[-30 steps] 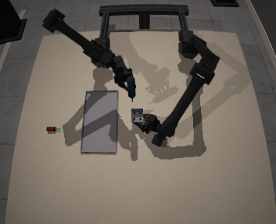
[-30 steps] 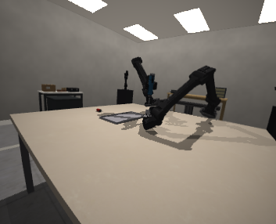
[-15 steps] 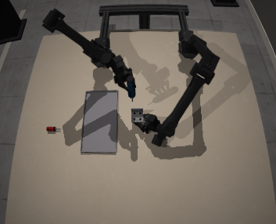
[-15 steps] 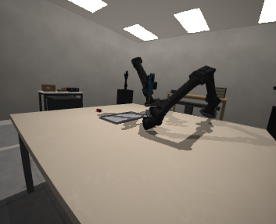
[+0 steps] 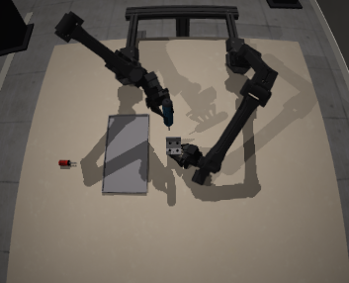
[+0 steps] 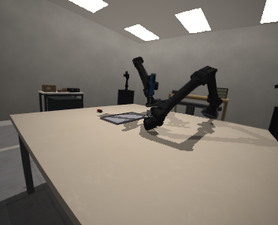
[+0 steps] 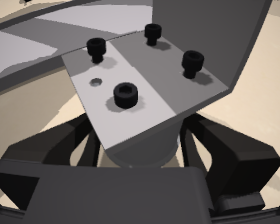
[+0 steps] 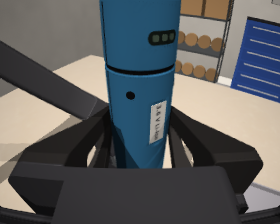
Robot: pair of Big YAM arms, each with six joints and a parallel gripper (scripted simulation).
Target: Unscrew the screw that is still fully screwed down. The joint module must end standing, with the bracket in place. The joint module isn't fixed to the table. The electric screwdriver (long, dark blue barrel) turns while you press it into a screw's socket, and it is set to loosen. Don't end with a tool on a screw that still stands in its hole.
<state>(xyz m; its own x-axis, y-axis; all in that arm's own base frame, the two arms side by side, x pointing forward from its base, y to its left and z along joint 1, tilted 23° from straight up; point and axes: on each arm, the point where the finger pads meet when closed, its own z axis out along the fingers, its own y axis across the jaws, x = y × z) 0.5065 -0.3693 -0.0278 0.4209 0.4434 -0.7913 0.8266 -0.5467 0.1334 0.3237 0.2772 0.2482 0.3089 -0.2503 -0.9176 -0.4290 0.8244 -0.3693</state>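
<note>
My left gripper is now 10 mm below the joint module. From my left hand the other things lie so: grey bracket: 50 mm above; then flat grey tray: 240 mm to the right, 30 mm behind, 20 mm below; then red-handled tool: 550 mm to the right, 10 mm below.
</note>
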